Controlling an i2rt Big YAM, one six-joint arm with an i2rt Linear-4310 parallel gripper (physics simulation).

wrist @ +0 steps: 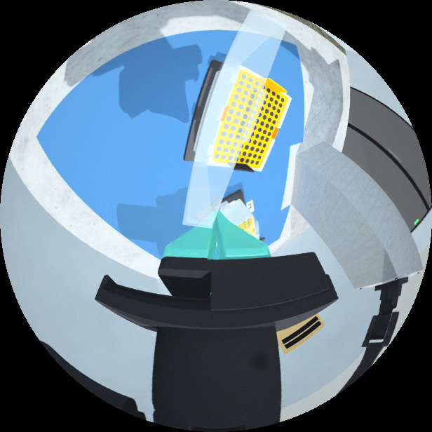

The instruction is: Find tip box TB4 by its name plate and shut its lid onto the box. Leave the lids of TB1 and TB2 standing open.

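Note:
My gripper [216, 216] is shut, its two teal fingertips together with nothing between them. A large tip box with a yellow, hole-filled rack [255, 120] stands at the upper middle on a dark base [199, 120]. Its long clear lid [205, 185] stands open and appears edge-on across the left part of the rack, its lower end just left of my fingertips. A smaller-looking tip box [245, 225] shows partly behind my right finger, with a pale translucent part and some yellow rack. A small white name plate [250, 205] is beside it; I cannot read it surely. No plate reading TB4 is legible.
The boxes stand on a blue mat [125, 165] with a pale marble-like surface [30, 145] around it. A brushed silver curved part [345, 215] and a dark grey machine [390, 145] are at the right. A tan piece with black bars [302, 333] is at lower right.

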